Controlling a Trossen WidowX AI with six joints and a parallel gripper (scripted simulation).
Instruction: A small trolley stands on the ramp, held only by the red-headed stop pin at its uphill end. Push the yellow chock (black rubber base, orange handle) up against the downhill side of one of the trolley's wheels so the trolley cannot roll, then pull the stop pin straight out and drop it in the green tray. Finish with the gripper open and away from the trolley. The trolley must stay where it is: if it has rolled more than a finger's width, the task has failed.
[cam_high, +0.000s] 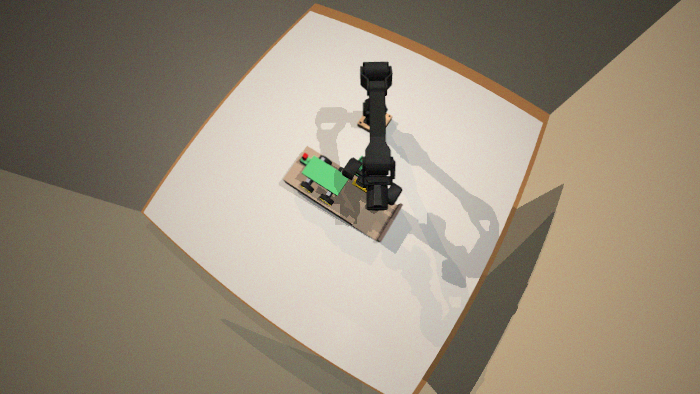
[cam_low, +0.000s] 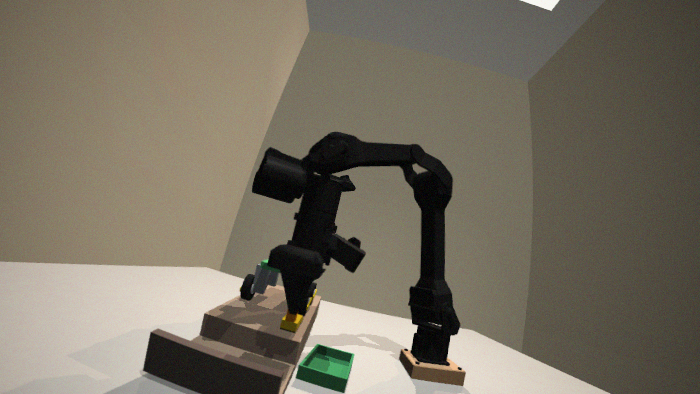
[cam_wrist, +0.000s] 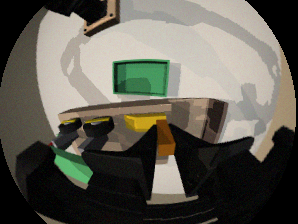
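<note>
The red-headed stop pin is 30 mm ahead of my gripper tip, 230 mm to the right of it and 40 mm above it. Also, from my gripper tip: yellow chock: 20 mm to the right, 10 mm below; then dark stop block: 60 mm ahead, 120 mm to the left, 60 mm below; then green tray: 70 mm behind, 40 mm to the right, 100 mm below.
</note>
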